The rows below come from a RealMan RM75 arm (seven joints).
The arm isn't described. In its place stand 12 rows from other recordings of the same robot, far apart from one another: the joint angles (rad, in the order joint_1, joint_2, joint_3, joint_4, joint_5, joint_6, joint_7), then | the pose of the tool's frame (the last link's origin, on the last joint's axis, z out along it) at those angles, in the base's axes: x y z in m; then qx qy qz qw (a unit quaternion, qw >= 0).
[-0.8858, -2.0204, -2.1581, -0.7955, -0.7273, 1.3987, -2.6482] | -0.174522 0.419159 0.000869 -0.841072 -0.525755 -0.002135 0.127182
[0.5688, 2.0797, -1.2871, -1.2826, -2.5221, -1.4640, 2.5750] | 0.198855 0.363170 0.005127 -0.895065 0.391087 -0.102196 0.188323
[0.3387, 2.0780, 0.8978, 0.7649, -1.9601, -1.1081, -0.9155] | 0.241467 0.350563 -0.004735 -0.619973 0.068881 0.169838 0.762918
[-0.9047, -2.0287, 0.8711, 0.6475, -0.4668, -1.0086, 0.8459] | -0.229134 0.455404 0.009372 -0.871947 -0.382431 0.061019 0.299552
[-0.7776, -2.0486, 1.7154, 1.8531, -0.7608, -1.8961, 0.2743] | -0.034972 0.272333 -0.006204 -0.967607 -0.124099 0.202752 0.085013
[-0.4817, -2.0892, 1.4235, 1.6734, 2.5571, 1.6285, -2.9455] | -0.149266 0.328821 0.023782 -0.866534 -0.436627 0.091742 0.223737
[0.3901, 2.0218, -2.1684, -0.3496, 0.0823, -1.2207, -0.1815] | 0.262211 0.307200 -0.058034 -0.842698 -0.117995 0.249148 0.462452
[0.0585, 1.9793, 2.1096, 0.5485, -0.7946, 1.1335, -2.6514] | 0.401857 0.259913 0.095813 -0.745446 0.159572 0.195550 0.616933
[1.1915, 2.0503, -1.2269, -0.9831, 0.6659, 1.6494, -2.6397] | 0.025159 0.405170 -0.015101 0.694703 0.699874 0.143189 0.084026
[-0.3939, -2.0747, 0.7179, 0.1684, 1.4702, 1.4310, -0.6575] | -0.310249 0.282192 -0.038446 -0.859450 -0.184991 -0.342465 0.331424
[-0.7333, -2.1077, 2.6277, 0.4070, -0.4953, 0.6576, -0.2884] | -0.185669 0.348200 -0.158438 -0.927257 -0.110749 -0.207174 0.291561
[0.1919, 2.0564, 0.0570, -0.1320, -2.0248, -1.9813, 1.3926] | 0.323159 0.185637 0.019902 -0.645337 0.426600 0.610754 0.168913
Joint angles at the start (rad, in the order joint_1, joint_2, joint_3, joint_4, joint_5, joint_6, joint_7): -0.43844, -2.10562, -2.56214, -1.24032, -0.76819, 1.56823, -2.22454
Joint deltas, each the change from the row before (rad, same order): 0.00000, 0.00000, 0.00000, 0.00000, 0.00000, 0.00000, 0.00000; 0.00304, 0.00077, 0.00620, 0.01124, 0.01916, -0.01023, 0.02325; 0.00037, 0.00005, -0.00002, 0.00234, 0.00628, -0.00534, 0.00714; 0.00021, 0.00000, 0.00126, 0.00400, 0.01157, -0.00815, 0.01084; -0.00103, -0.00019, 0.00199, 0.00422, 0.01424, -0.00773, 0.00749; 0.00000, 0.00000, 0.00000, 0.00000, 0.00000, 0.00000, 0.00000; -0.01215, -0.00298, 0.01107, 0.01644, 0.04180, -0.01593, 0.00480; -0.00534, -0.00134, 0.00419, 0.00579, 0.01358, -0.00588, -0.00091; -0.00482, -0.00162, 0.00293, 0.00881, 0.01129, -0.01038, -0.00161; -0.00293, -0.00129, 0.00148, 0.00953, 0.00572, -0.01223, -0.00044; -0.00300, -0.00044, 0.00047, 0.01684, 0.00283, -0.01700, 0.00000
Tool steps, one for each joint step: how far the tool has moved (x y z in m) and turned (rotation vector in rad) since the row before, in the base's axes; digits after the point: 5 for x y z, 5 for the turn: 0.00000, 0.00000, 0.00000, 0.00000, 0.00000, 0.00000; -0.00465, -0.00116, -0.00257, -0.01162, 0.02661, -0.00308; -0.00150, -0.00001, -0.00019, 0.00024, 0.00919, -0.00062; -0.00232, -0.00003, -0.00063, -0.00188, 0.01568, -0.00078; -0.00215, 0.00013, -0.00092, -0.00392, 0.01581, 0.00169; 0.00000, 0.00000, 0.00000, 0.00000, 0.00000, 0.00000; -0.00236, 0.00213, -0.00570, -0.02328, 0.03245, 0.00795; -0.00025, 0.00113, -0.00210, -0.00745, 0.00945, 0.00297; -0.00078, 0.00131, -0.00231, -0.00339, 0.00680, 0.00526; -0.00106, 0.00117, -0.00195, 0.00108, 0.00321, 0.00466; -0.00188, 0.00134, -0.00267, 0.00294, -0.00072, 0.00724
